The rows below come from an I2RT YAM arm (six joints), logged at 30 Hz.
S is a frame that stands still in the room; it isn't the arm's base.
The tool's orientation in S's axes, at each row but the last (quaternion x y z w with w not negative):
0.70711 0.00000 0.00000 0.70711
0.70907 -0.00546 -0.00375 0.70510
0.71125 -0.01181 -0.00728 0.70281
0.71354 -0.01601 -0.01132 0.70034
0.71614 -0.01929 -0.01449 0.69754
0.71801 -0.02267 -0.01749 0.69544
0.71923 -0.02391 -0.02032 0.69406
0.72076 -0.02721 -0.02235 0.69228
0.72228 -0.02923 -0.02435 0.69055
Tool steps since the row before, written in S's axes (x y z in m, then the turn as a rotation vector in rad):
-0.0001 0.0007 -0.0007 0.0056 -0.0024 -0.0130
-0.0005 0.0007 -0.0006 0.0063 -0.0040 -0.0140
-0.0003 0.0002 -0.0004 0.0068 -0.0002 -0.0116
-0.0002 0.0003 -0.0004 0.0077 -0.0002 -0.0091
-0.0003 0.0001 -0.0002 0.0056 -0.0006 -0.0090
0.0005 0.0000 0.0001 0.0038 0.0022 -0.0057
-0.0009 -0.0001 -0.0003 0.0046 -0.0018 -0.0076
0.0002 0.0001 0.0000 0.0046 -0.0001 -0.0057
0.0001 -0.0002 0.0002 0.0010 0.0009 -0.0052
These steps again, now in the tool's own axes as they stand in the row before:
-0.0001 -0.0007 -0.0007 0.0056 -0.0130 0.0024
-0.0005 -0.0006 -0.0007 0.0063 -0.0140 0.0040
-0.0003 -0.0004 -0.0002 0.0067 -0.0116 0.0002
-0.0002 -0.0004 -0.0003 0.0076 -0.0091 0.0001
-0.0003 -0.0002 -0.0001 0.0056 -0.0090 0.0006
0.0005 0.0001 0.0000 0.0036 -0.0058 -0.0022
-0.0009 -0.0003 0.0002 0.0047 -0.0076 0.0018
0.0002 0.0000 -0.0001 0.0046 -0.0057 0.0000
0.0001 0.0002 0.0002 0.0009 -0.0052 -0.0007

